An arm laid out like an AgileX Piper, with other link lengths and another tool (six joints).
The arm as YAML. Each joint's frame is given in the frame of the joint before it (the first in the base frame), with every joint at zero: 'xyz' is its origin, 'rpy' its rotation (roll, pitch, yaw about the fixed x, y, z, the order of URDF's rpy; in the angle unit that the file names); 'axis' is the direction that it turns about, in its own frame. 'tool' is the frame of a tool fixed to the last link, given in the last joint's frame.
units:
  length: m
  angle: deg
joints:
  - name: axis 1
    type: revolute
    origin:
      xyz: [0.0, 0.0, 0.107]
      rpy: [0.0, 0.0, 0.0]
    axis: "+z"
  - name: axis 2
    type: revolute
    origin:
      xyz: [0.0, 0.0, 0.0]
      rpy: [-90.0, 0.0, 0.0]
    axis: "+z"
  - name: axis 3
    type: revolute
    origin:
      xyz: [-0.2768, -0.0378, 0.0]
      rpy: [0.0, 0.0, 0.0]
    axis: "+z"
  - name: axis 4
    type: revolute
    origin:
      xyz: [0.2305, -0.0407, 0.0]
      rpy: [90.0, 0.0, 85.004]
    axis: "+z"
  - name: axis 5
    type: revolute
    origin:
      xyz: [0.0, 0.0, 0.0]
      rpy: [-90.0, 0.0, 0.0]
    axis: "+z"
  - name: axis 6
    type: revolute
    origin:
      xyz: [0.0, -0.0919, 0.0]
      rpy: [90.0, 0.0, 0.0]
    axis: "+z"
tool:
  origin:
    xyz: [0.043, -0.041, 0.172]
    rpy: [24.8, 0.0, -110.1]
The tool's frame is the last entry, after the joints.
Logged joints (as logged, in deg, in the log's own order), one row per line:
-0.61 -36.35 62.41 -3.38 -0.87 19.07
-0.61 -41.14 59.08 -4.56 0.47 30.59
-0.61 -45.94 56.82 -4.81 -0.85 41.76
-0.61 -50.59 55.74 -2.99 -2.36 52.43
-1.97 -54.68 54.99 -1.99 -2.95 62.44
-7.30 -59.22 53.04 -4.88 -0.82 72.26
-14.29 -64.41 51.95 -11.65 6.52 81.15
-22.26 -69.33 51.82 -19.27 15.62 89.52
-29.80 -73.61 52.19 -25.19 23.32 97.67
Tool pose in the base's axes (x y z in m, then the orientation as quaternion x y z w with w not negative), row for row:
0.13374 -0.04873 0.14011 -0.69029 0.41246 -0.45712 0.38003
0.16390 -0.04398 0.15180 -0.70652 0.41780 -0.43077 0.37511
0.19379 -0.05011 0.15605 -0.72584 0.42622 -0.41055 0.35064
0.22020 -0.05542 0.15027 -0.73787 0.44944 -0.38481 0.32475
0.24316 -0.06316 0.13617 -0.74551 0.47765 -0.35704 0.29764
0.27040 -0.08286 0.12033 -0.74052 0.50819 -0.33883 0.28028
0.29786 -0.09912 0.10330 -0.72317 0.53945 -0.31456 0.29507
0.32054 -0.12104 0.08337 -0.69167 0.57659 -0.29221 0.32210
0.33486 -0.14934 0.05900 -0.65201 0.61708 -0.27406 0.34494
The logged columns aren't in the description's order. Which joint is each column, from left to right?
Columns, left to right: axis 1, axis 3, axis 5, axis 6, axis 4, axis 2.
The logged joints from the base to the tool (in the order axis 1, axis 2, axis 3, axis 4, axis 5, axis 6), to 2 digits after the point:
-0.61 19.07 -36.35 -0.87 62.41 -3.38
-0.61 30.59 -41.14 0.47 59.08 -4.56
-0.61 41.76 -45.94 -0.85 56.82 -4.81
-0.61 52.43 -50.59 -2.36 55.74 -2.99
-1.97 62.44 -54.68 -2.95 54.99 -1.99
-7.30 72.26 -59.22 -0.82 53.04 -4.88
-14.29 81.15 -64.41 6.52 51.95 -11.65
-22.26 89.52 -69.33 15.62 51.82 -19.27
-29.80 97.67 -73.61 23.32 52.19 -25.19

